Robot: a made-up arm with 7 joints.
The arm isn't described. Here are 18 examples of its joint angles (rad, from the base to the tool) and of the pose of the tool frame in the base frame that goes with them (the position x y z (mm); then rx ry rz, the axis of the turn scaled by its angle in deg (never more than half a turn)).
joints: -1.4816 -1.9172 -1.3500 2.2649 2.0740 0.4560 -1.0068
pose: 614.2 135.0 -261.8 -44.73 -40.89 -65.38
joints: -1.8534 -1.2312 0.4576 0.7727 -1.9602 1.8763 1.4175
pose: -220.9 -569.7 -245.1 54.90 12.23 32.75
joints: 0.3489 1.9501 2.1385 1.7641 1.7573 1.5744 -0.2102
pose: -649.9 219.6 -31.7 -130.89 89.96 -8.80
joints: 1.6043 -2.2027 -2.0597 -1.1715 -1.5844 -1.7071 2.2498
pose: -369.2 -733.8 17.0 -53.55 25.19 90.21
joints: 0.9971 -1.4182 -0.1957 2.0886 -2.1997 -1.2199 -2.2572
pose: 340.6 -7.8 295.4 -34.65 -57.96 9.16
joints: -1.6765 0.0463 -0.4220 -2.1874 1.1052 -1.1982 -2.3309
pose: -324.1 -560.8 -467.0 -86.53 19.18 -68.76
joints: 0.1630 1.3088 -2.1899 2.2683 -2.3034 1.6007 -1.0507
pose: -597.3 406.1 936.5 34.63 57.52 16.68
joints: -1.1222 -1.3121 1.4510 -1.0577 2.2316 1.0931 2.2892
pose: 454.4 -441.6 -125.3 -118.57 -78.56 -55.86
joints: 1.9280 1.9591 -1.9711 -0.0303 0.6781 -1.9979 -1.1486
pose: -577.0 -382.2 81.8 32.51 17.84 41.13
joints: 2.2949 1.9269 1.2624 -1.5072 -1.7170 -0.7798 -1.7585
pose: -284.7 -149.9 459.2 -5.75 -70.25 18.51
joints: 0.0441 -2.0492 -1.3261 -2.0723 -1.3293 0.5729 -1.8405
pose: 283.0 157.2 -609.8 -40.88 104.96 -49.65
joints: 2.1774 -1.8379 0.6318 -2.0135 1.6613 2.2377 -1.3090
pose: 278.2 -417.0 52.6 -66.46 -21.23 96.53
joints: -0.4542 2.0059 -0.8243 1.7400 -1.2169 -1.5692 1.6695
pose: -462.5 -829.4 429.0 124.85 -23.53 -108.35
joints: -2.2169 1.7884 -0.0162 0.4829 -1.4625 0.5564 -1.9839
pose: 124.5 617.4 -177.8 41.74 120.55 -29.94
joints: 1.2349 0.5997 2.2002 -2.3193 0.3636 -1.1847 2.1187
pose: -409.5 801.8 -410.5 -20.72 -124.08 39.35
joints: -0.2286 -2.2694 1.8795 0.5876 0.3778 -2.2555 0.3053
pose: 42.1 -635.8 114.4 -14.03 -57.94 89.61
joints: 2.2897 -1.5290 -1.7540 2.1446 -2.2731 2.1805 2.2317
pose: 882.3 22.9 370.7 14.35 140.81 -17.73
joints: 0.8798 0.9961 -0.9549 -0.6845 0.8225 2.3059 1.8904
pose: -32.6 708.3 162.0 -29.81 -61.15 -89.21
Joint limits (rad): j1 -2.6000..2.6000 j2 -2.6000..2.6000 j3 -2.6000..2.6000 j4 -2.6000..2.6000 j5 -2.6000..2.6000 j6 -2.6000..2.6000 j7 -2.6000..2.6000
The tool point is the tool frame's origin. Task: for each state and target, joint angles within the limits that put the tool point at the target. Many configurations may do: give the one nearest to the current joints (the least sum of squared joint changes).
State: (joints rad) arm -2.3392 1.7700 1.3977 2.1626 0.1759 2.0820 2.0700
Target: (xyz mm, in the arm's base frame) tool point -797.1 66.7 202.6
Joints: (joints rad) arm -2.2793 0.9084 1.1236 2.3375 -0.0316 1.2703 1.5121
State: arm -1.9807 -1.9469 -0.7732 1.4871 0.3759 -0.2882 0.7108
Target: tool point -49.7 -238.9 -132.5
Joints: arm -1.9133 -2.2712 -0.6086 2.3940 0.3080 -0.8395 0.6855
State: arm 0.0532 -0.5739 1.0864 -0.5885 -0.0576 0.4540 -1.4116
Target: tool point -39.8 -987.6 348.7
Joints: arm -0.3172 -0.5424 1.1598 -0.8395 -0.2566 0.9981 -1.6625
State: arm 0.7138 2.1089 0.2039 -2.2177 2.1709 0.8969 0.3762
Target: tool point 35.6 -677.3 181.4
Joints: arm 1.0716 2.6000 0.8887 -2.4860 2.6000 0.8482 0.3469
